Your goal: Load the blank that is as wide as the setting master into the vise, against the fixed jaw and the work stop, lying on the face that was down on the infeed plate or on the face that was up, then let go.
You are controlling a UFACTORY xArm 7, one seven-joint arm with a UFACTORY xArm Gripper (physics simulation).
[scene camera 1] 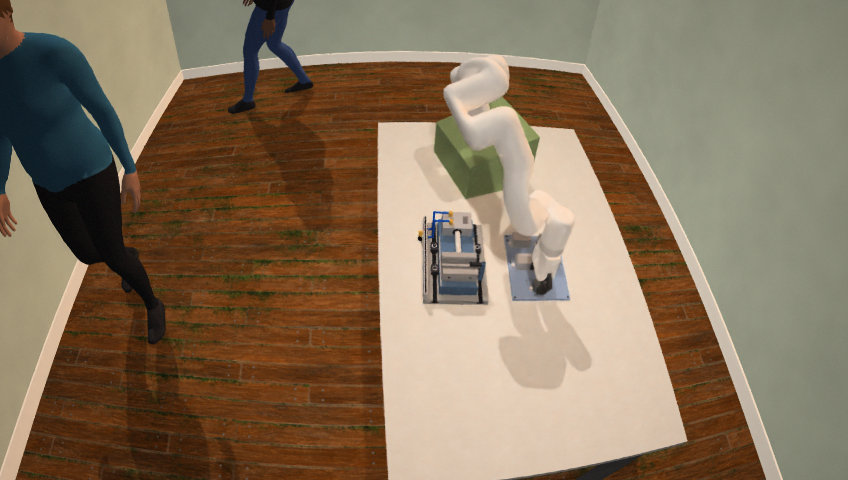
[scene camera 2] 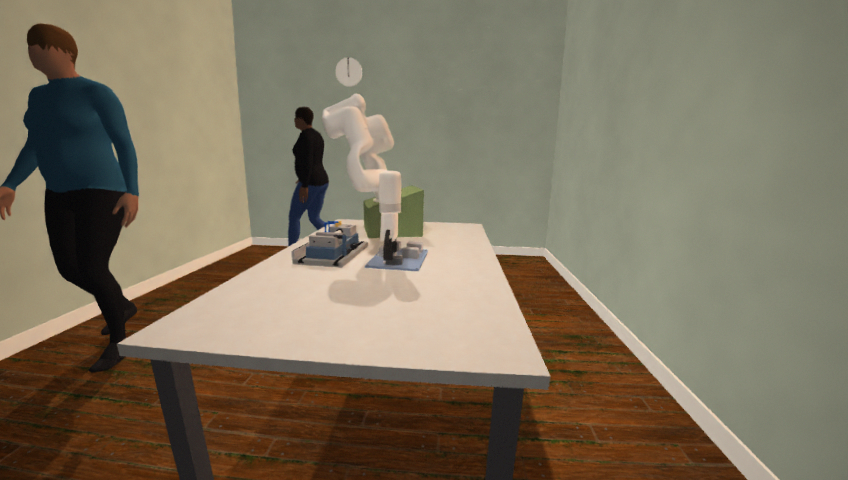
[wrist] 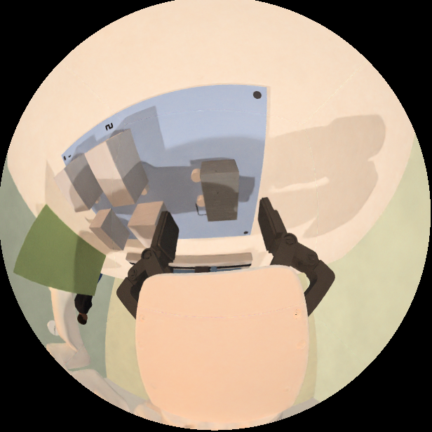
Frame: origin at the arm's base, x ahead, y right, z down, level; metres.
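Where they show: gripper, fingertip midpoint: (scene camera 1: pixel 537 281) (scene camera 2: pixel 390 255).
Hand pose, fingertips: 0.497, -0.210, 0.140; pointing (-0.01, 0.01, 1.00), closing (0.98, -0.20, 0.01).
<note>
After its pixels a point has its place, as x, y, z.
My gripper (scene camera 1: pixel 542 291) @(0.497, -0.210, 0.141) (scene camera 2: pixel 391 260) @(0.497, -0.210, 0.141) (wrist: pixel 215 214) is open and low over the infeed plate (scene camera 1: pixel 520 288) @(0.512, -0.161, 0.166) (scene camera 2: pixel 377 264) @(0.529, -0.174, 0.167) (wrist: pixel 220 100), a blue sheet. A dark grey block (wrist: pixel 220 190) shows between the fingers in the wrist view, with small round pegs at its left side; nothing is gripped. Further left stand a large block (wrist: pixel 117 167), a grey block (wrist: pixel 80 182) and two smaller blocks, one (wrist: pixel 146 221) near the left finger and one (wrist: pixel 109 229) beyond it. I cannot tell which is the setting master. The vise (scene camera 1: pixel 462 274) @(0.549, 0.026, 0.082) (scene camera 2: pixel 324 240) @(0.549, 0.021, 0.091), blue with grey jaws, stands beside the plate; its gap looks unloaded.
A green angular block (scene camera 1: pixel 470 169) @(0.152, 0.029, 0.037) (scene camera 2: pixel 411 211) @(0.053, -0.151, 0.050) (wrist: pixel 55 255) stands by the arm's base on the white table (scene camera 1: pixel 523 428) @(0.971, -0.186, 0.175) (scene camera 2: pixel 333 333) @(0.991, -0.262, 0.175). Blue and yellow fittings rise at the vise's rear. Two people (scene camera 1: pixel 65 113) (scene camera 1: pixel 261 47) are on the floor left of the table.
</note>
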